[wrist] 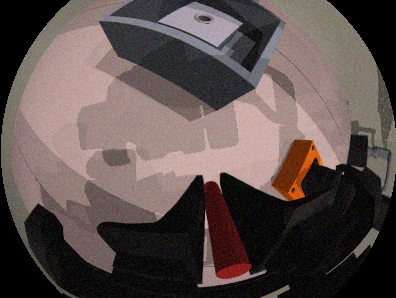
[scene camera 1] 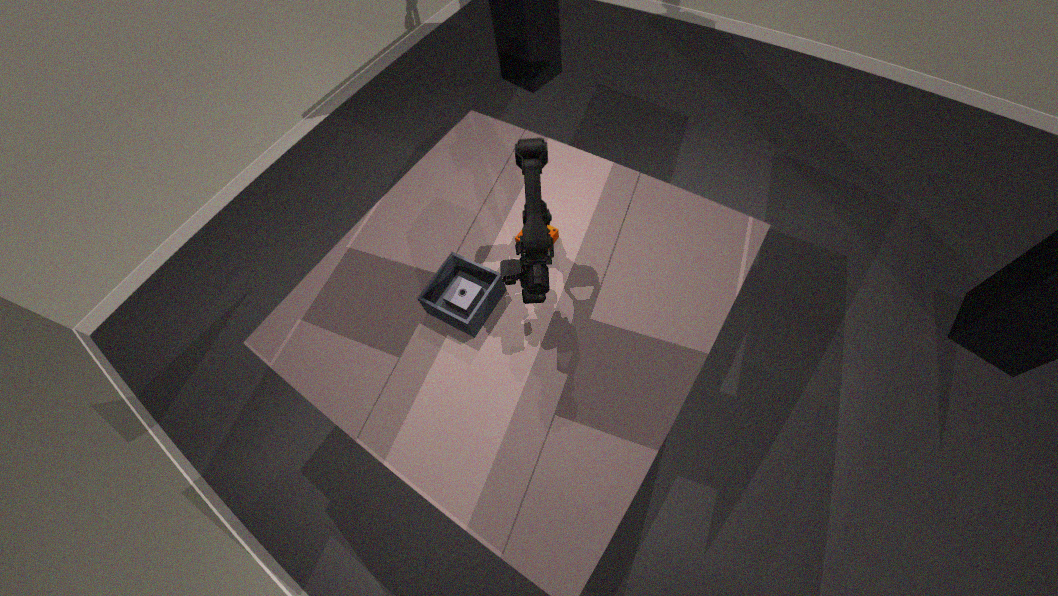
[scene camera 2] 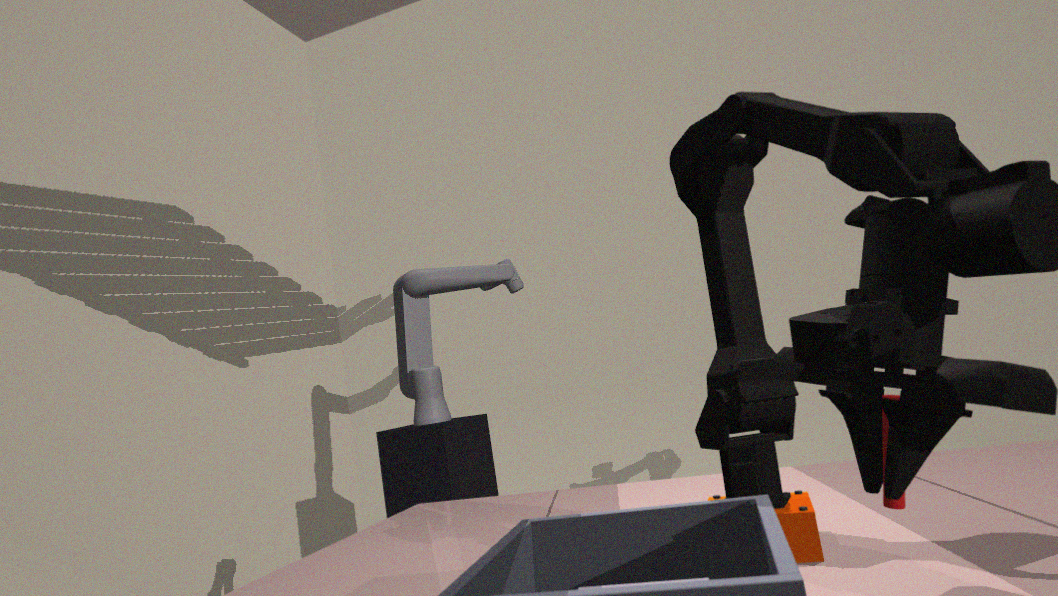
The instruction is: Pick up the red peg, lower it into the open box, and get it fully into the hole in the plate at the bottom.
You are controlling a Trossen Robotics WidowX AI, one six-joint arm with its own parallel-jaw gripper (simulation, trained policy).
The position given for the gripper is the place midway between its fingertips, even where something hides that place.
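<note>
The gripper (scene camera 2: 882,496) appears also in scene camera 1 (scene camera 1: 525,283) and in the wrist view (wrist: 211,179). A red peg (wrist: 230,258) is visible. A pale plate (scene camera 1: 463,296) is visible, and the wrist view shows the plate too (wrist: 216,30).
</note>
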